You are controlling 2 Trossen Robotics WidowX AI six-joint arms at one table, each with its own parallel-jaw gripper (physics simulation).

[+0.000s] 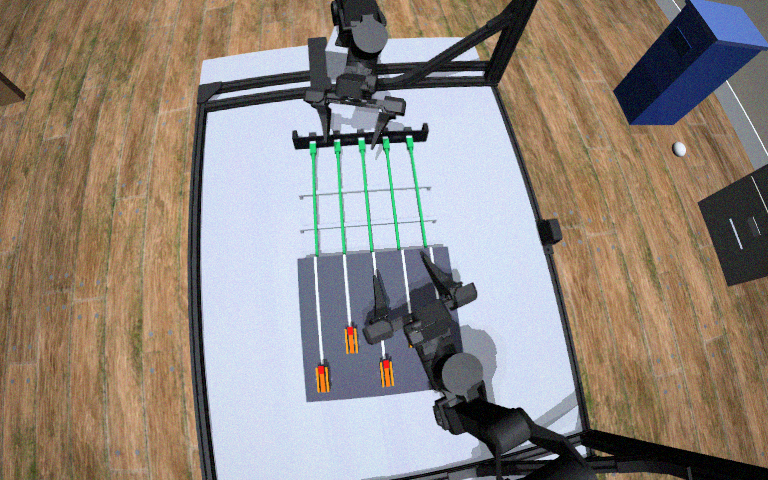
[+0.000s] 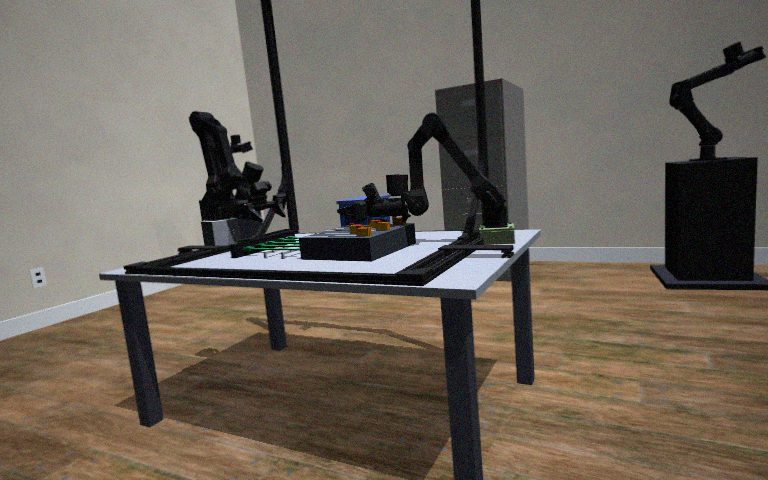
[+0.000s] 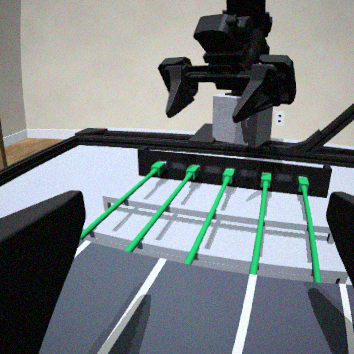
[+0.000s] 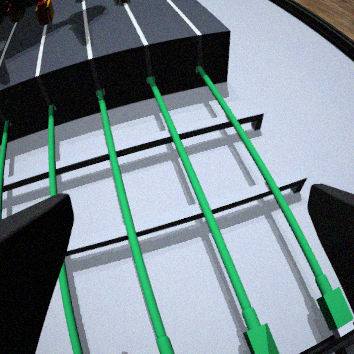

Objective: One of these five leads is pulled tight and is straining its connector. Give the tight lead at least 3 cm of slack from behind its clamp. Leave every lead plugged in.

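Pixels of known places: left gripper, fingertip midpoint: (image 1: 399, 265) (image 2: 341, 209) (image 3: 210, 205); right gripper, fingertip midpoint: (image 1: 348, 146) (image 2: 273, 218) (image 3: 198, 116) (image 4: 193, 202); left arm's base, origin of the base link: (image 2: 496, 226); right arm's base, origin of the base link: (image 2: 219, 219).
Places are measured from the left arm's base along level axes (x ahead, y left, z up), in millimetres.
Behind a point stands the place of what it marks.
Observation:
Five green leads, among them the leftmost (image 1: 314, 198) {z -21, x 696, y 83 mm}, the middle one (image 1: 365, 195) {z -20, x 665, y -15 mm} (image 3: 210, 220) {z -21, x 653, y -17 mm} and the rightmost (image 1: 417, 195) {z -20, x 627, y -113 mm}, run from a black connector bar (image 1: 300, 143) {z -23, x 834, y 70 mm} (image 3: 145, 162) {z -23, x 835, y 71 mm} to a dark block (image 1: 334, 294) {z 19, x 492, y 113 mm} (image 2: 339, 247) (image 4: 215, 55) {z -9, x 573, y 139 mm}. All look nearly straight; I cannot tell which is tight. White lines continue over the block to orange clamps with red tops (image 1: 322, 379) {z 43, x 363, y 183 mm} (image 1: 351, 340) {z 43, x 405, y 115 mm} (image 1: 386, 373) {z 43, x 333, y 83 mm}; another is mostly covered by my left arm. My left gripper (image 1: 399, 263) {z 82, x 486, y 0 mm} is open above the block's upper right. My right gripper (image 1: 350, 144) {z 67, x 733, y -6 mm} (image 3: 198, 116) {z 67, x 733, y -6 mm} (image 4: 193, 202) {z 67, x 733, y -6 mm} is open above the connector bar.
Two thin rails (image 1: 351, 193) {z -29, x 685, y 8 mm} (image 1: 328, 229) {z -28, x 628, y 78 mm} cross beneath the leads between bar and block. A black frame (image 1: 195, 283) {z -27, x 618, y 365 mm} (image 2: 271, 276) {z -39, x 550, y 396 mm} borders the white table (image 1: 249, 339) {z -46, x 481, y 298 mm}. A green box (image 2: 497, 234) {z -17, x -2, y 50 mm} stands by the left arm's base.

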